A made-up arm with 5 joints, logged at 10 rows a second.
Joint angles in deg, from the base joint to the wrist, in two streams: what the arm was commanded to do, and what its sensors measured. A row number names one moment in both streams.
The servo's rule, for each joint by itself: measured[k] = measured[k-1] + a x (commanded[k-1-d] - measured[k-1]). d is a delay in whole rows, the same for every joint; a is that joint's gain. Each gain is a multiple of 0.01, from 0.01 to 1. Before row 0 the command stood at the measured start. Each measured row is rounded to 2 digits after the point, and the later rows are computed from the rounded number. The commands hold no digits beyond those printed.
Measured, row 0:
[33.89, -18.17, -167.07, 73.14, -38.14]
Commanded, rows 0 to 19:
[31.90, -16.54, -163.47, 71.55, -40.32]
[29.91, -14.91, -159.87, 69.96, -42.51]
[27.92, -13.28, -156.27, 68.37, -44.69]
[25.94, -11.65, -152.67, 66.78, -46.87]
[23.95, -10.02, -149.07, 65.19, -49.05]
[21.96, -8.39, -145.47, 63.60, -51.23]
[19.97, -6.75, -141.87, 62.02, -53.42]
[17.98, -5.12, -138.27, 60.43, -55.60]
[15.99, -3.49, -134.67, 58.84, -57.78]
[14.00, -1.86, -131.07, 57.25, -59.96]
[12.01, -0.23, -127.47, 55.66, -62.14]
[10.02, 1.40, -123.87, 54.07, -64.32]
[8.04, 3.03, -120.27, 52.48, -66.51]
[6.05, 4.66, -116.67, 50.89, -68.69]
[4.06, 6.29, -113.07, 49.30, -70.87]
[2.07, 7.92, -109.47, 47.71, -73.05]
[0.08, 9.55, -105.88, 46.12, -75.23]
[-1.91, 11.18, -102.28, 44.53, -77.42]
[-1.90, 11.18, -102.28, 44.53, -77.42]
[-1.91, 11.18, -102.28, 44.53, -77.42]
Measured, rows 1 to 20:
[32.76, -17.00, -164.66, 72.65, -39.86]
[31.14, -15.50, -161.45, 71.82, -41.95]
[29.30, -13.90, -157.98, 70.75, -44.11]
[27.38, -12.28, -154.42, 69.52, -46.29]
[25.42, -10.65, -150.84, 68.18, -48.47]
[23.45, -9.02, -147.24, 66.76, -50.65]
[21.47, -7.39, -143.64, 65.29, -52.84]
[19.48, -5.76, -140.04, 63.78, -55.02]
[17.49, -4.13, -136.44, 62.25, -57.20]
[15.50, -2.50, -132.84, 60.70, -59.38]
[13.51, -0.87, -129.24, 59.14, -61.56]
[11.52, 0.76, -125.64, 57.57, -63.74]
[9.54, 2.39, -122.04, 55.99, -65.93]
[7.55, 4.02, -118.44, 54.41, -68.11]
[5.56, 5.65, -114.84, 52.83, -70.29]
[3.57, 7.28, -111.24, 51.24, -72.47]
[1.58, 8.91, -107.65, 49.65, -74.65]
[-0.41, 10.54, -104.05, 48.06, -76.84]
[-1.26, 11.00, -102.86, 46.97, -77.30]
[-1.63, 11.13, -102.47, 46.21, -77.39]
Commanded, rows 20 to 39:
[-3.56, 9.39, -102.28, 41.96, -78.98]
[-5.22, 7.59, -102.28, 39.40, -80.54]
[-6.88, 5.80, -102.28, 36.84, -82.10]
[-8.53, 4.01, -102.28, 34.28, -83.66]
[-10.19, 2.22, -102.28, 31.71, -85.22]
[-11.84, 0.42, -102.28, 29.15, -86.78]
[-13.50, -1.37, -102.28, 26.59, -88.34]
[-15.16, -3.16, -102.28, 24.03, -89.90]
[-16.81, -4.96, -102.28, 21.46, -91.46]
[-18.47, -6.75, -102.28, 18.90, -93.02]
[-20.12, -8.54, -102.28, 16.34, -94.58]
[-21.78, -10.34, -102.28, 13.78, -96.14]
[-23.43, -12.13, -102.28, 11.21, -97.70]
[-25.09, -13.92, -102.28, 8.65, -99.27]
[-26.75, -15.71, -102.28, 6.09, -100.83]
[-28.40, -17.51, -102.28, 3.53, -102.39]
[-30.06, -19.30, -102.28, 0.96, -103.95]
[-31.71, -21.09, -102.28, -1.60, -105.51]
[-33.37, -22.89, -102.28, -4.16, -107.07]
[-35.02, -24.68, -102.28, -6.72, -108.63]
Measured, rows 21 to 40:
[-2.73, 9.88, -102.34, 44.89, -78.65]
[-4.15, 8.23, -102.30, 43.19, -80.14]
[-5.71, 6.48, -102.29, 41.22, -81.69]
[-7.32, 4.70, -102.28, 39.07, -83.25]
[-8.96, 2.91, -102.28, 36.79, -84.81]
[-10.60, 1.12, -102.28, 34.42, -86.37]
[-12.25, -0.67, -102.28, 31.99, -87.93]
[-13.91, -2.46, -102.28, 29.52, -89.49]
[-15.56, -4.26, -102.28, 27.02, -91.05]
[-17.22, -6.05, -102.28, 24.50, -92.61]
[-18.87, -7.84, -102.28, 21.97, -94.17]
[-20.53, -9.64, -102.28, 19.43, -95.73]
[-22.18, -11.43, -102.28, 16.88, -97.29]
[-23.84, -13.22, -102.28, 14.33, -98.85]
[-25.50, -15.01, -102.28, 11.78, -100.41]
[-27.15, -16.81, -102.28, 9.22, -101.97]
[-28.81, -18.60, -102.28, 6.66, -103.53]
[-30.46, -20.39, -102.28, 4.10, -105.09]
[-32.12, -22.19, -102.28, 1.54, -106.65]
[-33.77, -23.98, -102.28, -1.02, -108.21]

